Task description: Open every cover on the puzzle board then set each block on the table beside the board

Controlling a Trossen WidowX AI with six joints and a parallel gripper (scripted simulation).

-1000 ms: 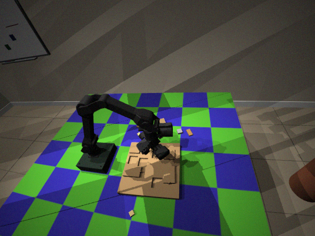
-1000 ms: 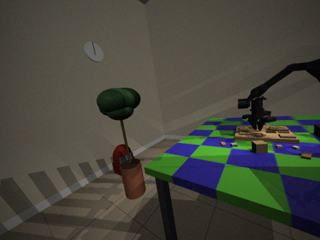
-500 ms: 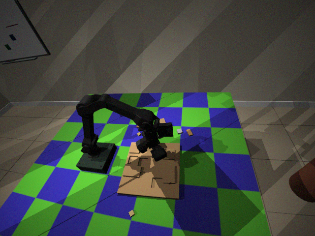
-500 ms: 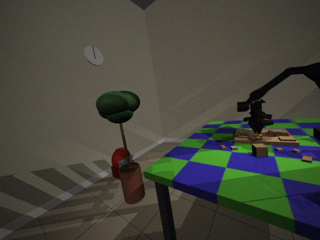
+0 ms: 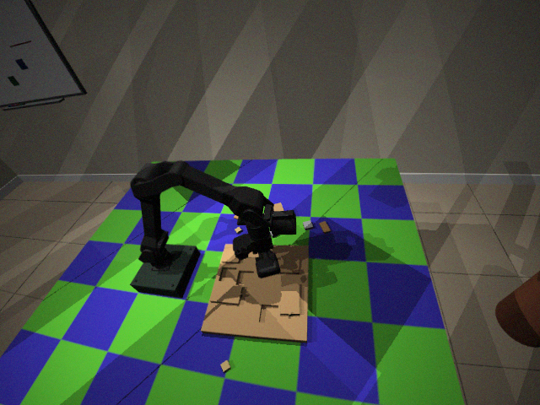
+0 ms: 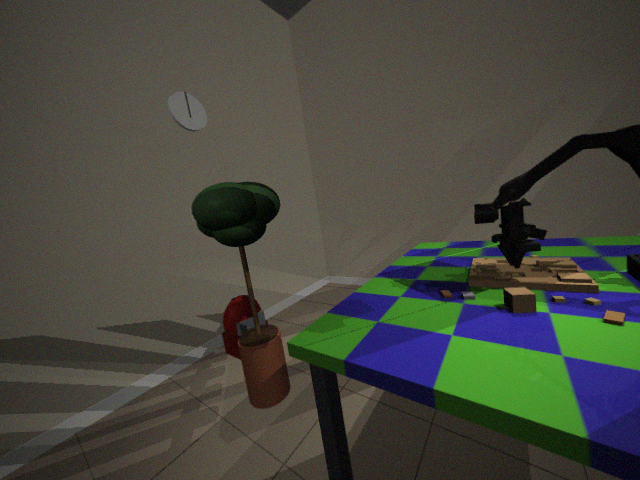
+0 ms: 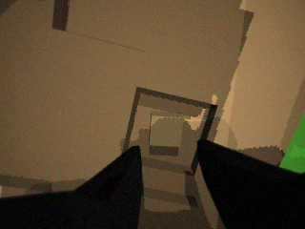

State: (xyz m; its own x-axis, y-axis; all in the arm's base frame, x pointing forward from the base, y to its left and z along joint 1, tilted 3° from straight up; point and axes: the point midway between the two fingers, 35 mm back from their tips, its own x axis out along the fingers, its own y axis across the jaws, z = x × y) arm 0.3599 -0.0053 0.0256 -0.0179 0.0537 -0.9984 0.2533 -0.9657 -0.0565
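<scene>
Right now my gripper tip is 50 mm to the left of the tan puzzle board, 30 mm past it and 30 mm above it. Also, from my gripper tip: brown cube: 230 mm to the left, 20 mm below, 20 mm ahead; then orange block: 200 mm ahead, 160 mm to the left, 40 mm below.
</scene>
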